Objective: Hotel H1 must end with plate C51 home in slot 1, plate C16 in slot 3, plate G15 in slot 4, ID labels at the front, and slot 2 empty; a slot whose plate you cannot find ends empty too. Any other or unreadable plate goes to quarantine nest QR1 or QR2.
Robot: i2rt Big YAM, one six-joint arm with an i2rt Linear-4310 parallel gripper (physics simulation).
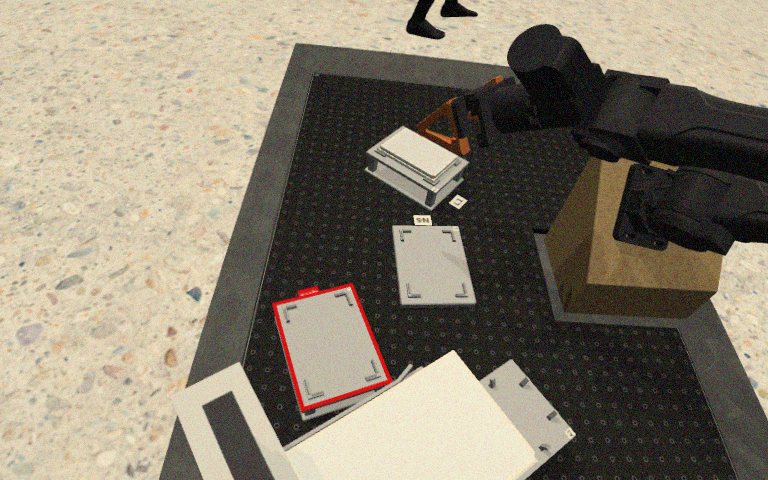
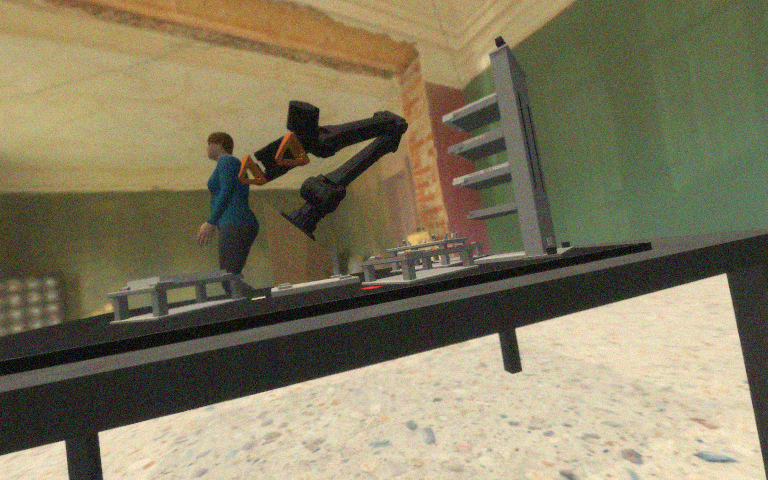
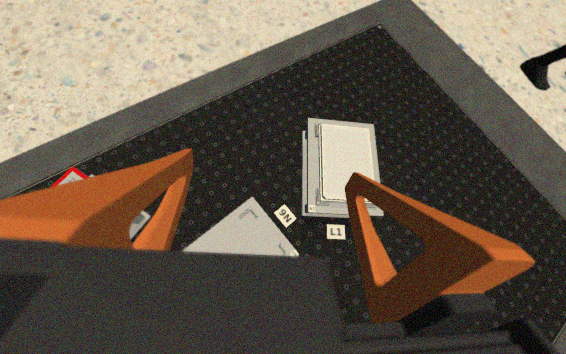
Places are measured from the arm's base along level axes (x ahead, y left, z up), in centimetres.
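Where they show: gripper, fingertip midpoint: (image 1: 437, 119) (image 2: 258, 171) (image 3: 277, 170); arm's base, origin of the base link: (image 1: 645, 207) (image 2: 295, 230).
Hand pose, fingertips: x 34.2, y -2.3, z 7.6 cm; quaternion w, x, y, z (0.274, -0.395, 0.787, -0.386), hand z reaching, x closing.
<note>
Things, the pixels of their top centre, and the offset from my fingertips. "spot": a spot on its surface instead.
- white plate, middle of its top: (image 3: 347, 160) (image 1: 419, 150) (image 2: 181, 274) dx +0.7, dy -15.0, dz -17.5 cm
- raised grey nest, middle of its top: (image 3: 345, 162) (image 1: 418, 154) (image 2: 181, 279) dx +0.7, dy -15.0, dz -18.4 cm
- L1 card, middle of its top: (image 3: 336, 231) (image 1: 458, 201) dx -8.4, dy -9.5, dz -23.9 cm
- small A1 mark, middle of its top: (image 3: 312, 208) dx -2.9, dy -6.4, dz -18.9 cm
- cream surface, surface spot: (image 1: 413, 413) spot: dx +1.7, dy +44.3, dz +9.1 cm
- red-framed nest, middle of its top: (image 1: 329, 339) (image 2: 416, 249) dx +10.1, dy +25.7, dz -19.4 cm
- low grey nest, middle of its top: (image 3: 233, 259) (image 1: 432, 260) (image 2: 313, 279) dx -3.7, dy +7.2, dz -22.2 cm
- grey nest with pegs, middle of its top: (image 1: 501, 426) (image 2: 425, 237) dx -12.2, dy +35.3, dz -16.4 cm
My gripper (image 2: 258, 172) (image 3: 277, 170) is open and empty, high above the table. A white plate (image 1: 421, 150) (image 3: 347, 162) lies in a raised grey nest (image 1: 390, 176) (image 3: 312, 165) beside an L1 card (image 1: 458, 201) (image 3: 335, 232); no plate ID is readable. A small A1 mark (image 3: 311, 208) is on the nest's corner. The hotel (image 2: 521, 152) is a tower with four shelves; from above, a cream surface (image 1: 413, 413) covers the lower ones. Slot contents and IDs cannot be told. A red-framed nest (image 1: 331, 345) holds no plate; its red tag (image 1: 308, 292) is unreadable.
A low grey nest (image 1: 434, 266) (image 3: 245, 232) without a plate lies by a card (image 1: 422, 220) (image 3: 285, 215) reading like 9N or inverted N6. Another grey nest with pegs (image 1: 518, 396) is partly under the hotel. The arm's wooden pedestal (image 1: 651, 271) stands right. A person (image 2: 229, 186) stands behind.
</note>
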